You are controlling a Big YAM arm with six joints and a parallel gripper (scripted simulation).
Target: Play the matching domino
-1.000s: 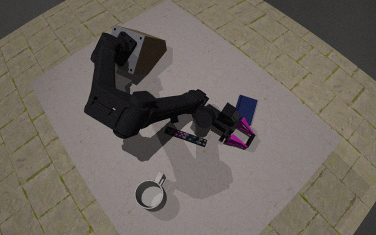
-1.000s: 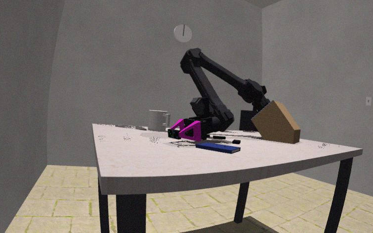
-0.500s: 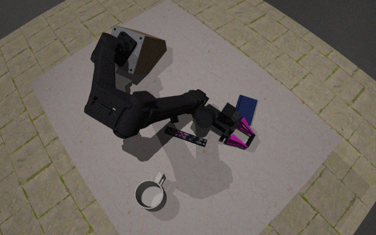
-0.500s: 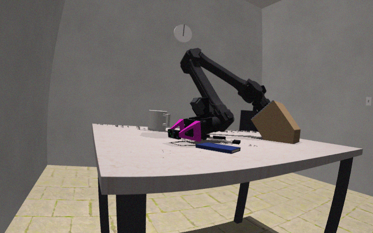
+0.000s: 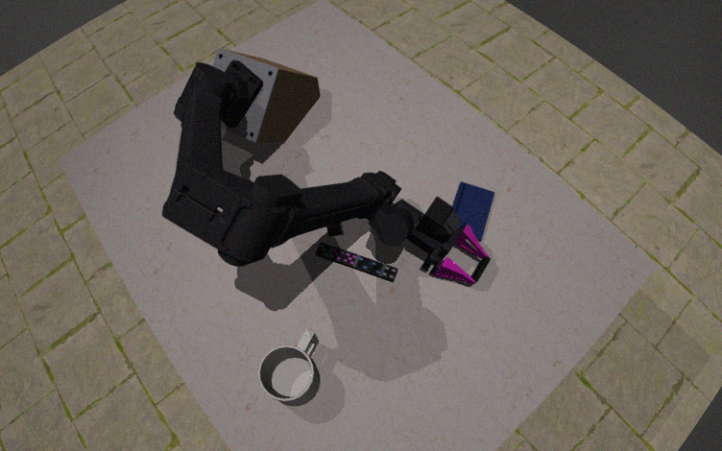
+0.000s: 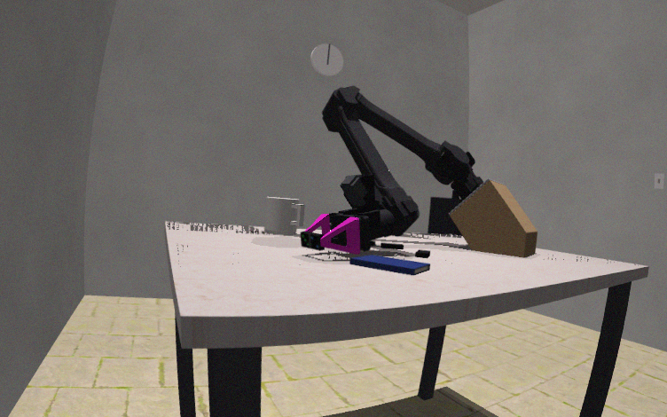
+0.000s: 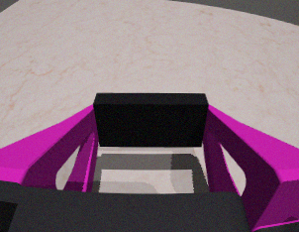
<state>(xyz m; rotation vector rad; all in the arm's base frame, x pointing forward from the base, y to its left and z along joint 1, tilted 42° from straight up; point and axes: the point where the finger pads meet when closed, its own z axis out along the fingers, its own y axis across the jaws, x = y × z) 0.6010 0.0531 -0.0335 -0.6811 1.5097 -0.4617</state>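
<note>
Right now my hand is right at the domino. Round my hand: blue book (110 mm to the left, 90 mm behind, 30 mm below); then mug (380 mm to the right, 120 mm behind, 10 mm above).
</note>
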